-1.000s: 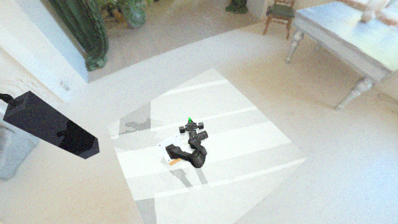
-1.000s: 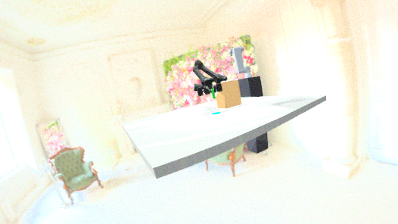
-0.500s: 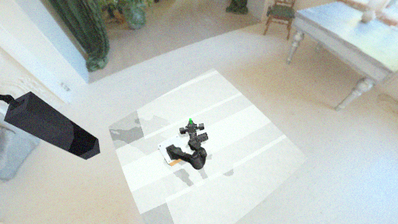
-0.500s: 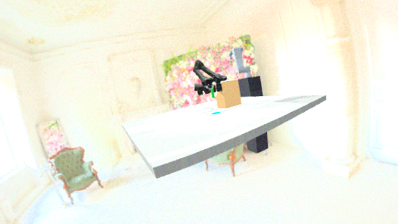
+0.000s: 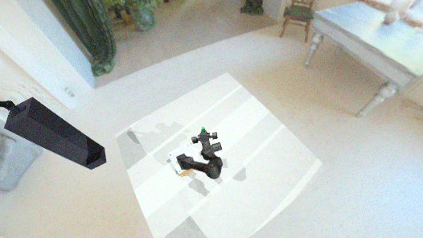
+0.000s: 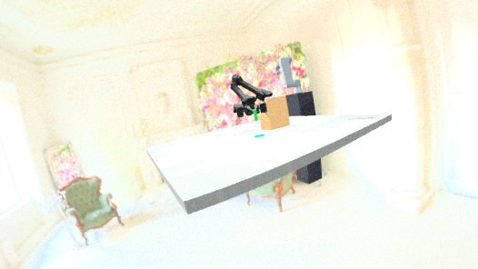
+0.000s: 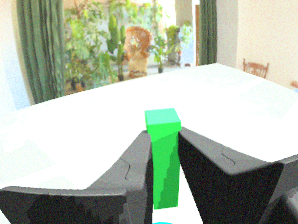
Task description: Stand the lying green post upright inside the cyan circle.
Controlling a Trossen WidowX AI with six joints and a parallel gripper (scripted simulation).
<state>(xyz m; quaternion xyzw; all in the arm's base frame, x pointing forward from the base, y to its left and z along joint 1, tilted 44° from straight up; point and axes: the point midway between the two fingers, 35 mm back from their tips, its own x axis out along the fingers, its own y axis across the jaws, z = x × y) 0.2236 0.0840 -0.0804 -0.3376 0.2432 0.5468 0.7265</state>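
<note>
My gripper tip is 15 cm above the cyan circle. From my gripper tip the other things lie so: green post: 2 cm below.
</note>
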